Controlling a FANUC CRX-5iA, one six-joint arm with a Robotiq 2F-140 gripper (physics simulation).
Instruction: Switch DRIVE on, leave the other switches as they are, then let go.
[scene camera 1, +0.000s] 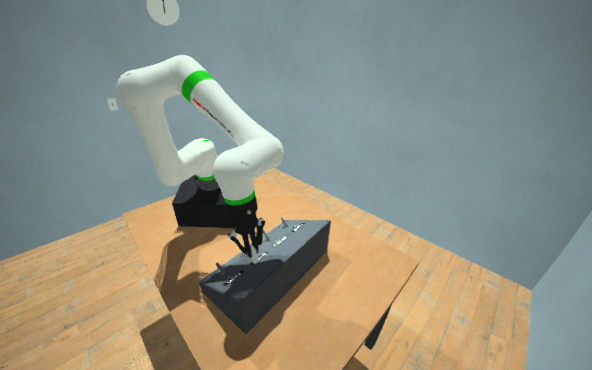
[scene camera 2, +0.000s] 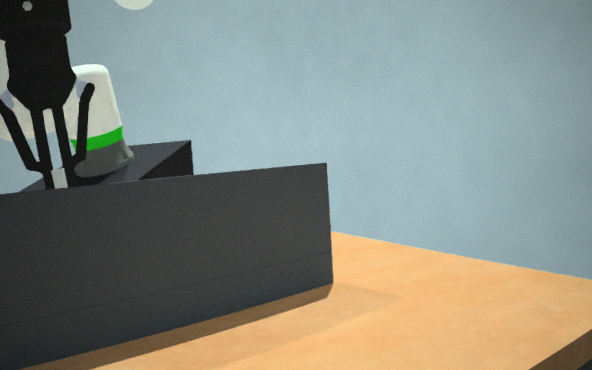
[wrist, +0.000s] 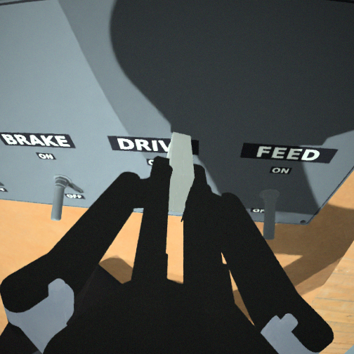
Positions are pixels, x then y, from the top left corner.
Labels:
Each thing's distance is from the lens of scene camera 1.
my gripper (scene camera 1: 254, 260): 0.89 m
switch panel (scene camera 1: 245, 292): 0.75 m

